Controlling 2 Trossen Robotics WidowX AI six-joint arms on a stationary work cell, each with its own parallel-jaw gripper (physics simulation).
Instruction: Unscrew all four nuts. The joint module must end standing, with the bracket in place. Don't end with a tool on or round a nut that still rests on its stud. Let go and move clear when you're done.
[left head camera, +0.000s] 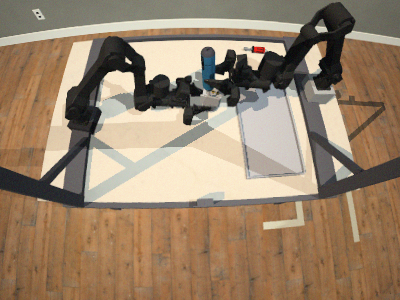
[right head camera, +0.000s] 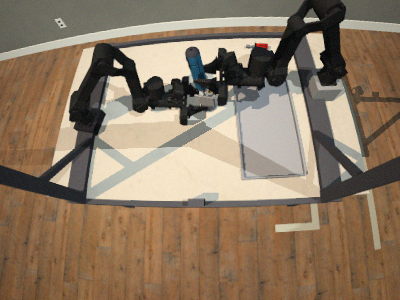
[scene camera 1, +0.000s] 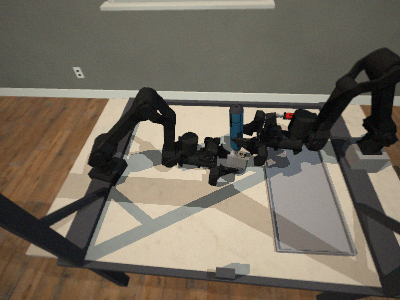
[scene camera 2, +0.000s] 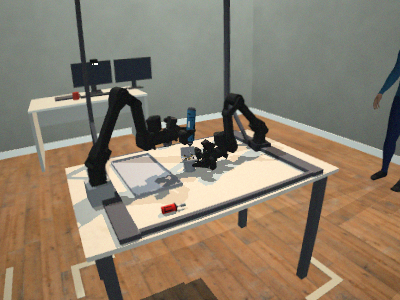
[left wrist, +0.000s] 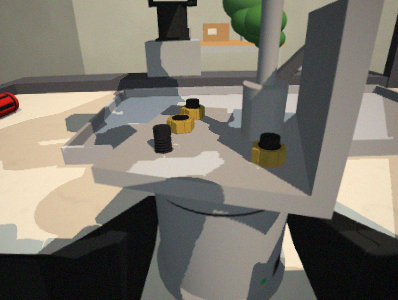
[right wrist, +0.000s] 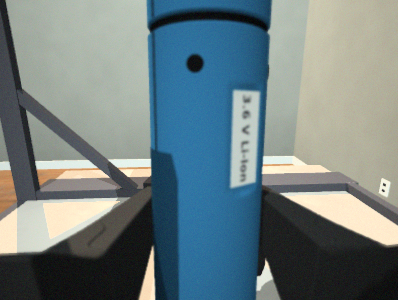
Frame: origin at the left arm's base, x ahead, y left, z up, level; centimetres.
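Seen in the pictures: left gripper, fingertip midpoint: (scene camera 2: 189, 163) (left wrist: 221, 204); right gripper, fingertip midpoint: (left head camera: 203, 75) (right head camera: 193, 75) (scene camera 1: 231, 133) (scene camera 2: 193, 129) (right wrist: 204, 194); left arm's base, origin of the base link: (left head camera: 82, 116) (right head camera: 87, 118) (scene camera 1: 106, 166) (scene camera 2: 259, 141); right arm's base, origin of the base link: (left head camera: 321, 83) (right head camera: 326, 78) (scene camera 1: 368, 147) (scene camera 2: 97, 181) (left wrist: 173, 40).
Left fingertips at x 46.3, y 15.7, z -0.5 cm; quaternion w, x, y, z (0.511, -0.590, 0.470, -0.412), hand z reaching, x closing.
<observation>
Offsets run from my left fingertips to a thing's top centre. "pt": to the spot under its first point.
The grey joint module @[dy +0.0, dx +0.1, dz +4.1 cm] (left wrist: 215, 250) (scene camera 2: 189, 166) stands upright with the grey bracket (left wrist: 332, 115) on top. My left gripper (left wrist: 221, 204) (left head camera: 204, 100) is shut on the module. In the left wrist view, the front left stud @[dy +1.9, dx -1.6, dz +4.1 cm] (left wrist: 162, 139) is bare. A loose brass nut @[dy +1.8, dx +0.3, dz +3.8 cm] (left wrist: 180, 124) lies on the bracket behind it, close to the nut @[dy +1.7, dx +1.9, dz +3.8 cm] (left wrist: 193, 111) on the rear left stud. Another nut @[dy -1.7, dx -1.7, dz +3.8 cm] (left wrist: 269, 154) sits on the front right stud. The socket @[pt dy -1.4, dx -1.3, dz +4.8 cm] (left wrist: 264, 110) covers the rear right position and hides its nut. My right gripper (right wrist: 204, 194) is shut on the upright blue electric screwdriver @[dy -1.5, dx -1.6, dz +27.7 cm] (right wrist: 207, 125) (scene camera 1: 236, 125).
A shallow grey tray @[dy -3.0, dx +22.7, dz -1.7 cm] (left head camera: 275, 140) (scene camera 1: 305, 215) lies right of the module in the left head view. A red screwdriver @[dy +33.3, dx +14.7, dz -0.4 cm] (left head camera: 258, 50) (scene camera 2: 169, 208) lies near the table's far edge in that view. Dark frame rails (left head camera: 200, 204) border the table. Both arms meet closely around the module.
</observation>
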